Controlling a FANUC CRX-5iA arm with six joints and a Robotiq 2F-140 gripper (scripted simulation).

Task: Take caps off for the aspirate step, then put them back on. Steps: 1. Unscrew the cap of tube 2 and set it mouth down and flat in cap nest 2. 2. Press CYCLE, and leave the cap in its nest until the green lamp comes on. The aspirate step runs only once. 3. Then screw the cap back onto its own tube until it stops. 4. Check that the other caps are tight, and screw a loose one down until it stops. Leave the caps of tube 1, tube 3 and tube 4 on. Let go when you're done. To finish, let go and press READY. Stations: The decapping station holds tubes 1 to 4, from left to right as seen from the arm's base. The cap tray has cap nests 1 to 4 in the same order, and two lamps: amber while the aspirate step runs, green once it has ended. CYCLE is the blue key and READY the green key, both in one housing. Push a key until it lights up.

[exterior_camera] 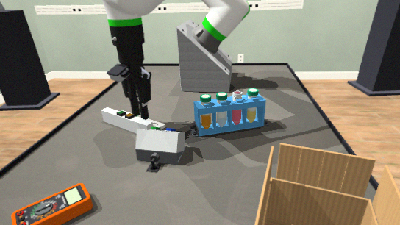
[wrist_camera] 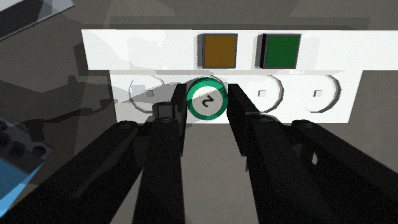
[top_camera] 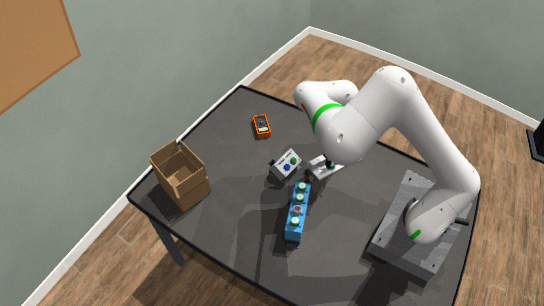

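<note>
My gripper is now 160 mm short of the blue key, 120 mm to the right of it and 10 mm below it. The rest, counted from my hand: cap 2: 30 mm below; then green key: 150 mm ahead, 80 mm to the left, 10 mm above; then key housing: 170 mm ahead, 100 mm to the left.
</note>
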